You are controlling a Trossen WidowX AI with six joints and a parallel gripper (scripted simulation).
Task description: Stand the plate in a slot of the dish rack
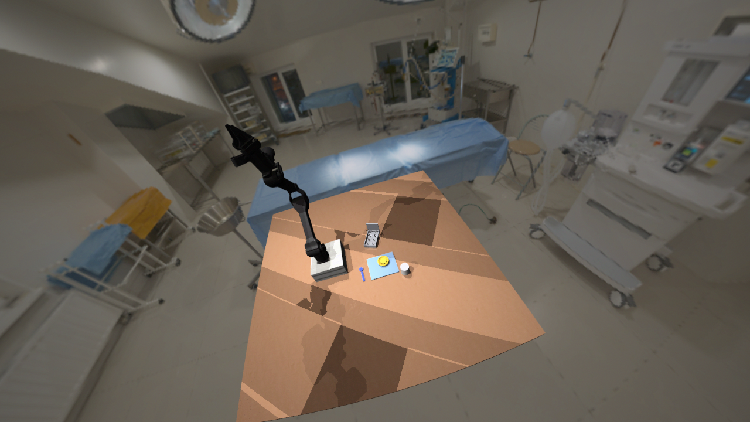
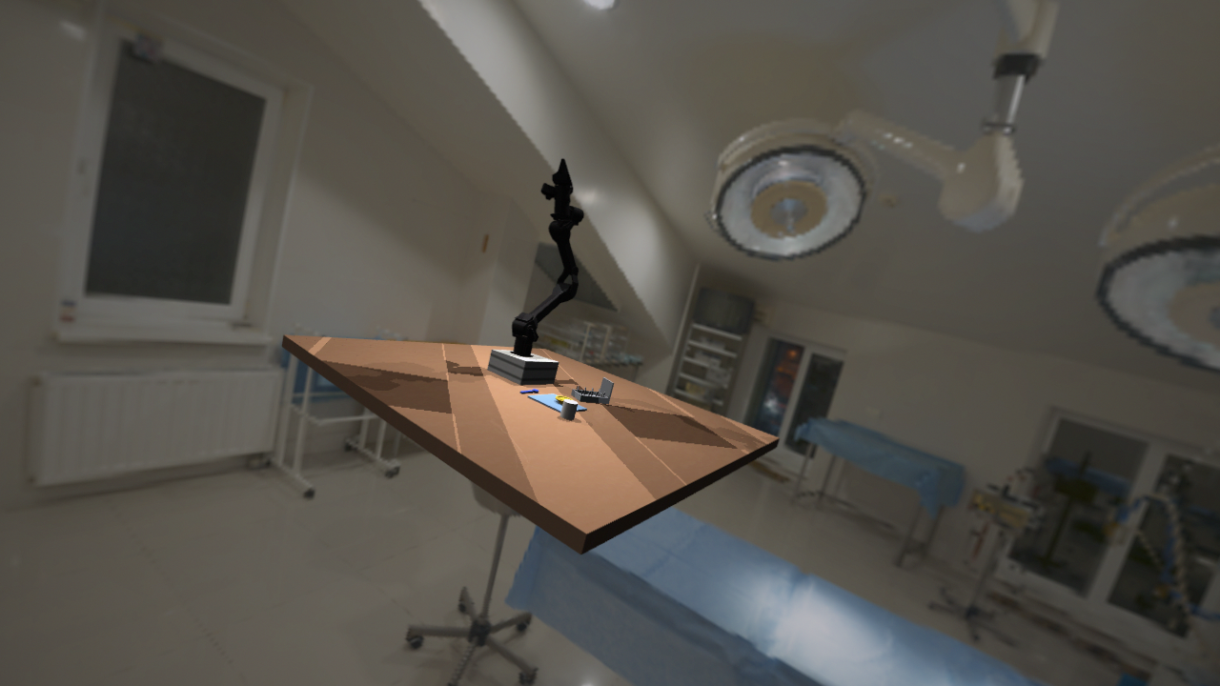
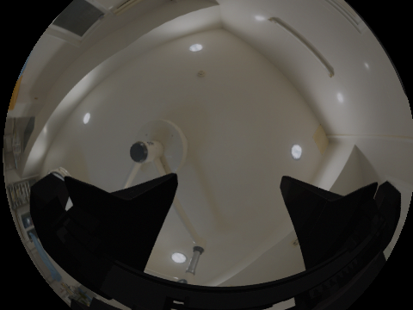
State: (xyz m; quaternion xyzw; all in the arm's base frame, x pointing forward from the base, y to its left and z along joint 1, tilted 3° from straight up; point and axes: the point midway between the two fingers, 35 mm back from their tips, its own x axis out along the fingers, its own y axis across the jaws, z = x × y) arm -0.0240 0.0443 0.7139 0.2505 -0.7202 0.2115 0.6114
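Now: the yellow plate 81 cm below my gripper tip, 39 cm ahead of it and 11 cm to the right of it. From my gripper tip the other things lie so: white cup (80 cm below, 49 cm ahead, 19 cm to the right); grey dish rack (80 cm below, 35 cm ahead, 7 cm to the left); blue utensil (82 cm below, 26 cm ahead, 14 cm to the right).
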